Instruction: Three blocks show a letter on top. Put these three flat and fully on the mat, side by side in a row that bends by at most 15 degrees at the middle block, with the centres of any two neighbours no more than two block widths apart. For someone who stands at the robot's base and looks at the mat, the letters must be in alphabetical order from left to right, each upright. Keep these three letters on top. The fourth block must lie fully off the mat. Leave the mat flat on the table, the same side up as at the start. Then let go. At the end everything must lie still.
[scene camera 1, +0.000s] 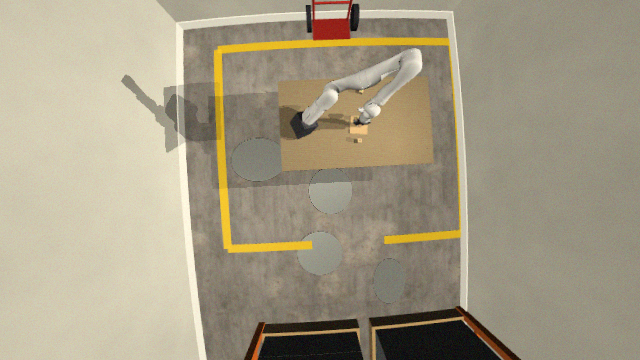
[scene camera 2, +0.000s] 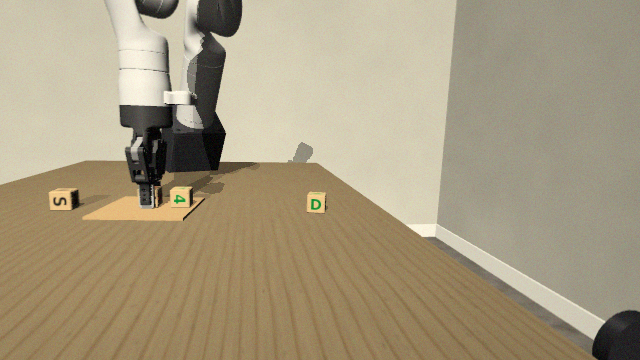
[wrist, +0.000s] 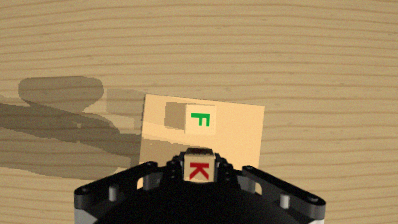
Scene:
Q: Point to a tan mat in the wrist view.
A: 238, 131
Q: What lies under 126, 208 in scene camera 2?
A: A tan mat.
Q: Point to the gripper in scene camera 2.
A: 150, 205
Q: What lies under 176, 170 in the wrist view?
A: The gripper.

